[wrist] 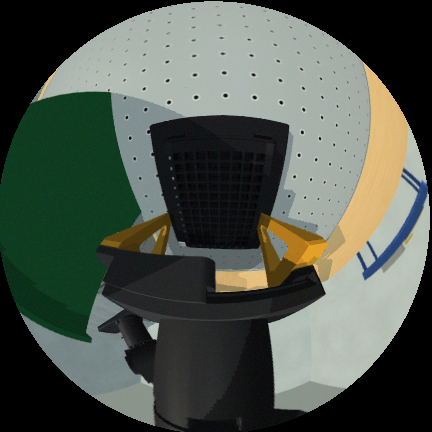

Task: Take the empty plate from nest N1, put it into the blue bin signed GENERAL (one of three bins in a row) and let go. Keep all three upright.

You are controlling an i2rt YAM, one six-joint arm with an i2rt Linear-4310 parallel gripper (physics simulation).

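Places are measured from the arm's base along level axes (x ahead, y left, z up), in millimetres.
Pixels of known places: gripper, fingertip midpoint: (pixel 213 217); arm's base, origin of the base link: (pixel 126 316).
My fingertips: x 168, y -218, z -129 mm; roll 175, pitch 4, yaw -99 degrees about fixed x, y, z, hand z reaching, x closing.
Note:
Ahead of a thing's pixels: the offset from my fingertips to its top centre. "spot": to the spot under its first point. Level surfaces: height alone.
A black plate {dz +6, dx +14, dy -8 mm} (pixel 218 192) with a grid of square wells lies flat in a black rectangular holder {dz -6, dx +14, dy -8 mm} (pixel 220 127) at the middle of the wrist view. I take the holder to be a nest, but no N1 label can be read. My gripper (pixel 213 217) is open. Its two orange fingers stand apart, with their tips at the left and right of the holder's near part in the view. Nothing shows between the fingertips at their own height. The blue bin signed GENERAL and the other bins of the row do not show in this view.
A large dark green panel {spot: dz +61, dx +84, dy +98 mm} (pixel 65 195) fills the left, close to the left finger. The holder stands on a grey perforated board {dz -21 mm} (pixel 240 65) with a light wooden border (pixel 382 135) at the right. Blue rails (pixel 407 227) show beyond it. A black arm part (pixel 134 332) shows at lower left.

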